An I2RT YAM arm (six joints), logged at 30 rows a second.
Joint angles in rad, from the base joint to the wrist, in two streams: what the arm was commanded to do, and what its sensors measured. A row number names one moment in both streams.
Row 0, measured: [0.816 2.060 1.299 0.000 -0.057 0.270]
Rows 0 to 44, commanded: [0.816 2.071 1.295 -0.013 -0.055 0.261]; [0.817 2.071 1.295 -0.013 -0.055 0.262]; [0.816 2.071 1.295 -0.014 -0.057 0.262]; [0.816 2.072 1.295 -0.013 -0.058 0.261]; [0.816 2.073 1.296 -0.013 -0.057 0.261]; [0.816 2.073 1.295 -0.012 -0.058 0.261]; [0.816 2.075 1.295 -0.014 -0.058 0.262]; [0.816 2.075 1.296 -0.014 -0.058 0.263]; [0.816 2.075 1.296 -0.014 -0.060 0.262]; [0.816 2.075 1.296 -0.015 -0.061 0.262]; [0.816 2.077 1.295 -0.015 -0.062 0.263]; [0.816 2.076 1.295 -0.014 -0.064 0.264]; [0.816 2.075 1.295 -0.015 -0.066 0.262]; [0.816 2.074 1.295 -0.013 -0.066 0.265]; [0.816 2.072 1.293 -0.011 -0.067 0.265]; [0.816 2.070 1.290 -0.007 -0.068 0.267]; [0.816 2.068 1.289 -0.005 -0.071 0.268]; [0.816 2.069 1.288 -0.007 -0.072 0.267]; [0.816 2.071 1.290 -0.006 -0.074 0.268]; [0.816 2.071 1.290 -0.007 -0.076 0.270]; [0.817 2.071 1.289 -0.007 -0.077 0.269]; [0.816 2.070 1.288 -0.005 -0.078 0.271]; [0.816 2.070 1.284 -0.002 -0.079 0.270]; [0.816 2.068 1.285 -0.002 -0.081 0.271]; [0.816 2.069 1.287 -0.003 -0.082 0.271]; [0.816 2.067 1.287 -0.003 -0.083 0.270]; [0.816 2.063 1.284 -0.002 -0.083 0.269]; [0.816 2.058 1.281 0.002 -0.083 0.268]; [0.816 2.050 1.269 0.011 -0.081 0.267]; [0.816 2.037 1.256 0.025 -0.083 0.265]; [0.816 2.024 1.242 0.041 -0.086 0.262]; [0.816 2.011 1.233 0.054 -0.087 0.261]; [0.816 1.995 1.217 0.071 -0.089 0.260]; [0.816 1.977 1.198 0.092 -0.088 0.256]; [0.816 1.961 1.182 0.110 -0.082 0.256]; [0.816 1.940 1.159 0.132 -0.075 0.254]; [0.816 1.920 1.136 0.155 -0.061 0.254]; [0.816 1.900 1.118 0.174 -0.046 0.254]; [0.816 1.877 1.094 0.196 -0.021 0.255]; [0.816 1.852 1.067 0.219 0.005 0.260]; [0.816 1.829 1.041 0.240 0.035 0.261]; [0.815 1.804 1.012 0.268 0.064 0.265]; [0.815 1.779 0.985 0.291 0.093 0.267]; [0.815 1.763 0.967 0.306 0.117 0.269]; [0.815 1.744 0.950 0.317 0.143 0.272]
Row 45, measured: [0.816 1.798 0.988 0.229 0.042 0.268]
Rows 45 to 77, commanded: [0.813 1.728 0.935 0.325 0.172 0.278]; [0.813 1.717 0.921 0.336 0.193 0.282]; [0.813 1.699 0.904 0.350 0.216 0.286]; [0.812 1.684 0.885 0.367 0.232 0.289]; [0.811 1.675 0.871 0.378 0.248 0.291]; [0.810 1.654 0.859 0.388 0.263 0.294]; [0.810 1.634 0.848 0.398 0.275 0.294]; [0.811 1.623 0.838 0.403 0.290 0.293]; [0.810 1.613 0.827 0.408 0.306 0.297]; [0.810 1.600 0.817 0.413 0.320 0.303]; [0.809 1.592 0.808 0.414 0.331 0.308]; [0.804 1.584 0.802 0.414 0.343 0.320]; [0.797 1.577 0.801 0.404 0.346 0.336]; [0.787 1.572 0.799 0.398 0.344 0.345]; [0.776 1.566 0.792 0.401 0.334 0.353]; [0.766 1.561 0.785 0.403 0.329 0.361]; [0.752 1.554 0.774 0.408 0.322 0.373]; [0.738 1.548 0.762 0.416 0.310 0.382]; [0.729 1.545 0.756 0.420 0.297 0.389]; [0.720 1.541 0.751 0.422 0.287 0.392]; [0.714 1.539 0.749 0.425 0.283 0.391]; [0.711 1.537 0.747 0.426 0.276 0.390]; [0.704 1.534 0.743 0.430 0.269 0.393]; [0.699 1.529 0.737 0.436 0.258 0.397]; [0.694 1.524 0.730 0.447 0.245 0.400]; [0.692 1.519 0.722 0.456 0.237 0.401]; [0.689 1.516 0.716 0.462 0.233 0.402]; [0.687 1.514 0.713 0.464 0.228 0.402]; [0.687 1.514 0.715 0.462 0.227 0.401]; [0.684 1.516 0.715 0.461 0.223 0.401]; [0.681 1.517 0.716 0.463 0.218 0.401]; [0.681 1.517 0.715 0.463 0.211 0.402]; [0.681 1.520 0.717 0.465 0.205 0.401]
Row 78, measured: [0.686 1.539 0.729 0.438 0.231 0.385]
